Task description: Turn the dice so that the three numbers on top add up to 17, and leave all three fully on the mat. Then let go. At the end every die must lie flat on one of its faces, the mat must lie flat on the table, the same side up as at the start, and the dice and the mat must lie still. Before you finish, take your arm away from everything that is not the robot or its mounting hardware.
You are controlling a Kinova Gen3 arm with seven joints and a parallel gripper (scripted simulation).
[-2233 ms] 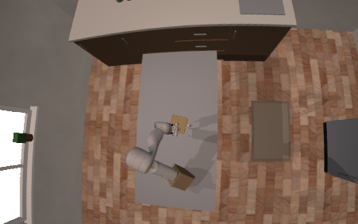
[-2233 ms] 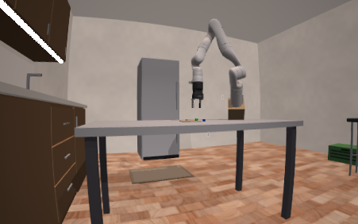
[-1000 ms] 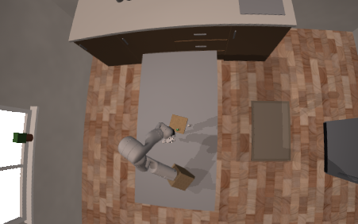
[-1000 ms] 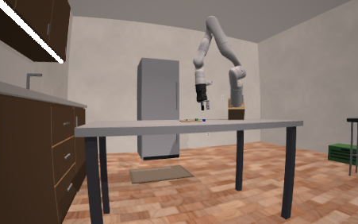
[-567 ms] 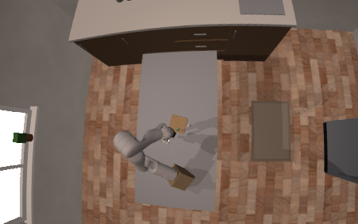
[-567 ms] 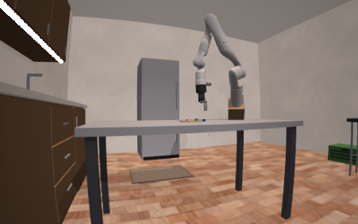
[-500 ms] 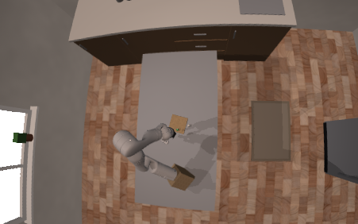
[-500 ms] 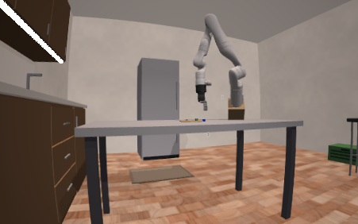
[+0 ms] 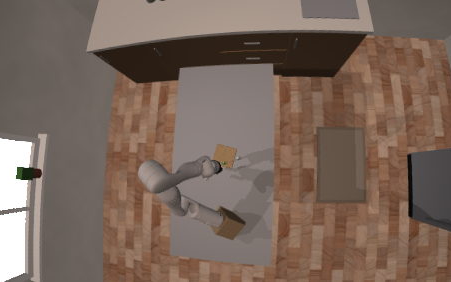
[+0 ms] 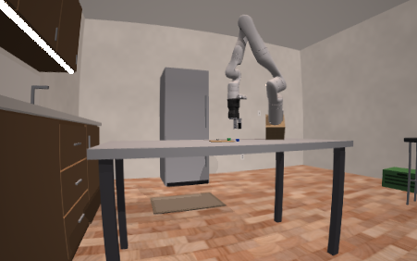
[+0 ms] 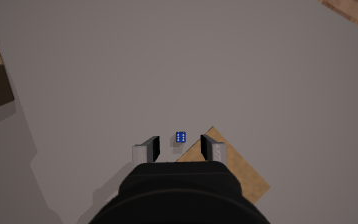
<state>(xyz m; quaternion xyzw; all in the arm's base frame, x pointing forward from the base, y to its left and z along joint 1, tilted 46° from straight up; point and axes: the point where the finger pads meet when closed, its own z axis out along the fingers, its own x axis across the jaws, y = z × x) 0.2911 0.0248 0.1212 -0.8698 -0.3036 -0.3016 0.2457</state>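
My hand is 9 cm above the blue die. Round my hand: white die (11 cm to the right, 10 cm ahead, 9 cm below); then tan mat (10 cm ahead, 9 cm below, 2 cm to the right); then green die (8 cm below, 5 cm ahead, 3 cm to the right).
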